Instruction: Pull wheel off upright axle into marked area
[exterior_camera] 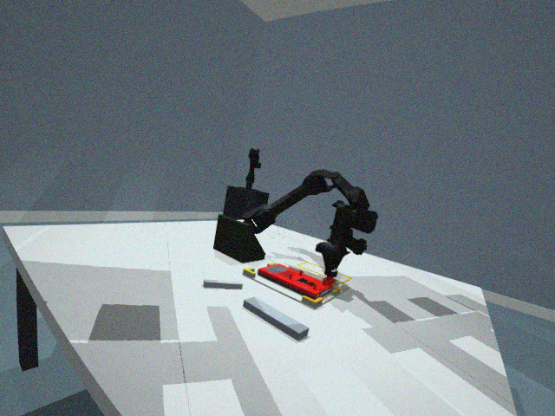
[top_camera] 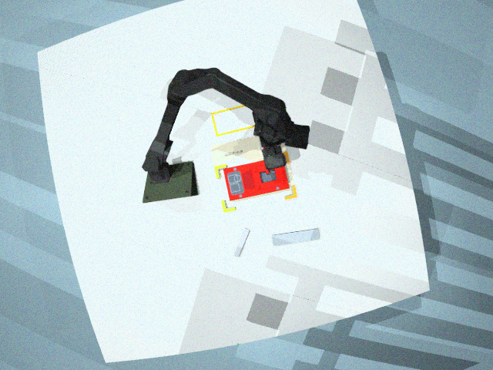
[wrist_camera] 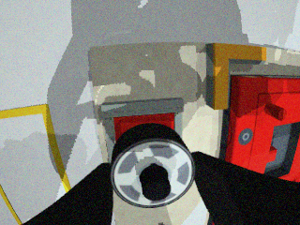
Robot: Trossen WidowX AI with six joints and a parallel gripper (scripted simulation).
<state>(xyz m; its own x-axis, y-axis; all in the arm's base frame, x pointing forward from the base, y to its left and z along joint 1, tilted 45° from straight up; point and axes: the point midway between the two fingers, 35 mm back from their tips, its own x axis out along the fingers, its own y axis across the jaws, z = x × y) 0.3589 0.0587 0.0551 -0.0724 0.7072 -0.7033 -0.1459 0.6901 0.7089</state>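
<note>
Right now the grey spoked wheel is right at my gripper tip. Also, from my gripper tip: upright axle 10 mm below; long grey bar 70 mm ahead, 320 mm to the right, 30 mm below; thin grey strip 110 mm behind, 320 mm to the right, 30 mm below.
</note>
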